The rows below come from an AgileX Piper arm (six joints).
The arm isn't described. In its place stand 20 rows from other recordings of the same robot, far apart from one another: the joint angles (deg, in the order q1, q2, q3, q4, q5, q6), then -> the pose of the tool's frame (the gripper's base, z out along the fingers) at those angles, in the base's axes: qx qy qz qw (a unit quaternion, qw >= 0); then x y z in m.
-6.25 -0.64 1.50 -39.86 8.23 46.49 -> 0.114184 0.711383 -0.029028 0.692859 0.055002 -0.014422 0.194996
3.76 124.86 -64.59 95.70 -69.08 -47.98 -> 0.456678 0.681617 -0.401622 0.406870 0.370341 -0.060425 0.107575
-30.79 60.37 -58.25 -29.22 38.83 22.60 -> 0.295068 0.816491 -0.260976 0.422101 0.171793 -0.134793 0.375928
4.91 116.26 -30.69 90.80 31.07 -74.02 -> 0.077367 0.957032 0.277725 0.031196 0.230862 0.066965 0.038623
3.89 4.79 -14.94 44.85 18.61 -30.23 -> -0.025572 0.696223 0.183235 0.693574 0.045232 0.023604 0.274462
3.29 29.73 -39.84 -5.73 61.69 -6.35 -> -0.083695 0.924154 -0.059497 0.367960 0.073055 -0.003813 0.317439
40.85 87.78 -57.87 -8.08 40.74 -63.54 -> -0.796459 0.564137 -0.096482 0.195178 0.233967 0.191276 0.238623
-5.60 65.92 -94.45 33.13 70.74 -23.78 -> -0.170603 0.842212 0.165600 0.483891 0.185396 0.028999 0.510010
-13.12 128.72 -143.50 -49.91 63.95 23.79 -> 0.242460 0.799463 -0.386629 0.390628 0.463712 -0.172302 0.388684
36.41 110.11 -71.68 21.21 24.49 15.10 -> -0.037191 0.954238 0.225710 0.192617 0.317406 0.251055 0.180123
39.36 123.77 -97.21 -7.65 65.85 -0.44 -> -0.363899 0.929135 -0.050458 0.041711 0.343137 0.267158 0.174355
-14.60 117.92 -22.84 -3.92 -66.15 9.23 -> 0.144957 0.825727 -0.006856 0.545083 0.263637 -0.062793 0.066751
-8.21 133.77 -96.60 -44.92 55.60 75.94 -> 0.463522 0.826338 -0.255176 0.192867 0.450088 -0.118507 0.112923
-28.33 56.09 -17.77 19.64 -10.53 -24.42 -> 0.184816 0.814857 -0.182376 0.518257 0.155314 -0.090083 0.223466
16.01 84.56 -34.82 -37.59 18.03 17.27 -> -0.264151 0.923042 -0.098143 0.261887 0.245997 0.052710 0.170129
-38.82 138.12 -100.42 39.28 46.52 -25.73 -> 0.312880 0.907915 0.176430 0.216028 0.403295 -0.270833 0.088951
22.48 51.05 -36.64 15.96 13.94 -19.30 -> -0.207044 0.806694 0.117022 0.541003 0.170628 0.077130 0.312335
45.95 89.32 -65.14 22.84 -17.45 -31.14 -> -0.300013 0.660471 0.176139 0.665391 0.264568 0.258256 0.339434
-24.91 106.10 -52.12 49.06 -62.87 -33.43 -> 0.364858 0.589536 -0.417859 0.587128 0.304224 -0.208733 0.212365
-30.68 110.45 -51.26 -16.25 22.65 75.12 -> 0.709981 0.691595 -0.020999 0.131085 0.271263 -0.172338 0.095824
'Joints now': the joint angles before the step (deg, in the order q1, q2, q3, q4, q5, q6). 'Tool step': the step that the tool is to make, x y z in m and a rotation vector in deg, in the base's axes. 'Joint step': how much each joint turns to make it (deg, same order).
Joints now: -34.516, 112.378, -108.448, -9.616, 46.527, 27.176
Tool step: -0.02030, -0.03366, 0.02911, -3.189, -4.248, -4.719
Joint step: -4.900, 0.743, -6.462, 0.247, 0.374, -0.332
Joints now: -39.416, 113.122, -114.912, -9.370, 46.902, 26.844
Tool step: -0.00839, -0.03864, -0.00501, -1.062, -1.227, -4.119
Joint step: -4.199, 4.775, -6.182, 0.067, -0.224, -0.056
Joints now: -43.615, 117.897, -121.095, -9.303, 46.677, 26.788
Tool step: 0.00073, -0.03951, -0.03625, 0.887, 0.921, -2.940
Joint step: -3.181, 7.249, -4.493, 0.000, -1.498, 0.000
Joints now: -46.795, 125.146, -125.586, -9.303, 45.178, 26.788
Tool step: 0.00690, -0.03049, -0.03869, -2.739, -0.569, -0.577
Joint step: -1.684, 6.447, -2.117, -1.362, -6.840, -0.001
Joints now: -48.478, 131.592, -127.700, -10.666, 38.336, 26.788
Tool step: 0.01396, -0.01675, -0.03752, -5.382, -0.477, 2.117
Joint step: -0.065, 5.271, 0.000, -3.276, -9.842, 0.000
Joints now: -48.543, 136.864, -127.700, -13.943, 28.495, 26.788
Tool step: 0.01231, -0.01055, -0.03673, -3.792, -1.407, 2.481
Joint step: -0.001, 4.920, -0.003, -1.734, -8.988, -0.004
